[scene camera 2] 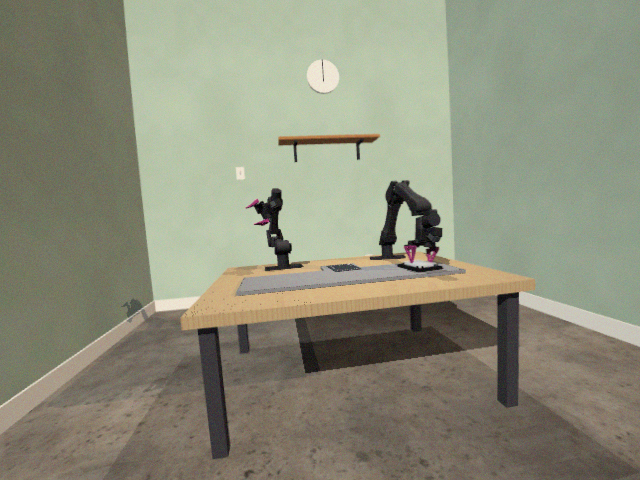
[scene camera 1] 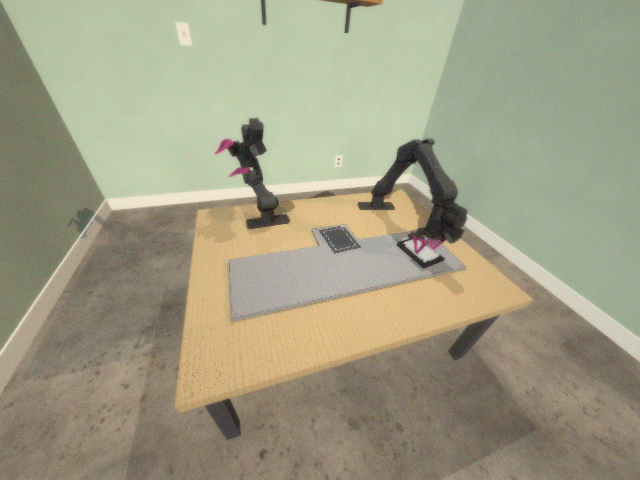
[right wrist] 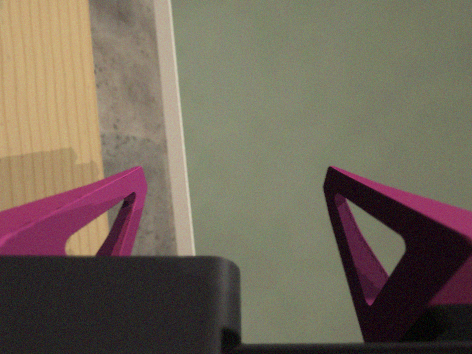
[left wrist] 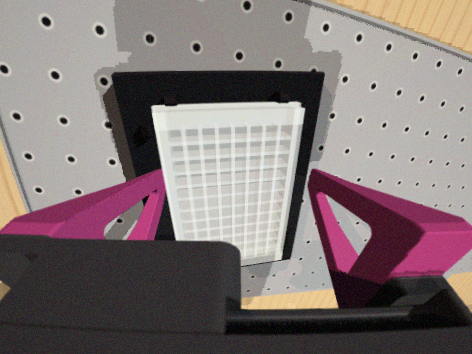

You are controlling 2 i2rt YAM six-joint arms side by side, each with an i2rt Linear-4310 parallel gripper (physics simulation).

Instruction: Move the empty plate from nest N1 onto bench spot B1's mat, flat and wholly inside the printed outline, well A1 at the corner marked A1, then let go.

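Places are measured from the left arm's base along level axes (x ahead, y left, z up), in millimetres.
Where they show: left gripper, fingertip midpoint: (scene camera 2: 420,263) (scene camera 1: 423,251) (left wrist: 237,177); right gripper, fingertip midpoint: (scene camera 2: 249,216) (scene camera 1: 222,165) (right wrist: 235,176); left arm's base at its link origin: (scene camera 2: 387,258) (scene camera 1: 376,206); right arm's base at its link origin: (scene camera 2: 283,268) (scene camera 1: 268,222).
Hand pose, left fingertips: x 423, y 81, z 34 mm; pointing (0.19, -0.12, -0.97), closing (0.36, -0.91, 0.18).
Things, the pixels of their centre, and the offset from my left fingertips. Level surfaces: height alone.
- white gridded plate at the middle of its body: (left wrist: 231,200) (scene camera 1: 420,249) (scene camera 2: 418,263) dz -2, dx -19, dy -4 mm
- black nest at the middle of its body: (left wrist: 229,194) (scene camera 1: 420,250) (scene camera 2: 419,265) dz -10, dx -20, dy -4 mm
- dark mat at its surface level: dz -19 mm
- grey perforated board at its surface level: dz -21 mm
The white gridded plate (scene camera 1: 430,256) (scene camera 2: 419,265) (left wrist: 227,175) lies flat in the black nest (scene camera 1: 412,256) (left wrist: 217,86), at the right of both scene views. My left gripper (scene camera 1: 424,248) (scene camera 2: 420,261) (left wrist: 237,177) points down, open, low over the plate. In the left wrist view its fingertips stand on either side of the plate's long sides. The dark mat (scene camera 1: 338,239) (scene camera 2: 343,267) with a dashed outline lies at the back middle of the bench. No well marking is readable. My right gripper (scene camera 1: 222,164) (scene camera 2: 250,215) (right wrist: 235,176) is open and empty, raised high at the left.
A grey perforated board (scene camera 1: 289,279) (scene camera 2: 289,283) (left wrist: 400,120) lies under the nest and stretches left across the wooden table (scene camera 1: 336,346) (scene camera 2: 361,301). Small black tabs stand on the nest's rim beside the plate. A wall shelf (scene camera 2: 328,139) hangs behind the arms.
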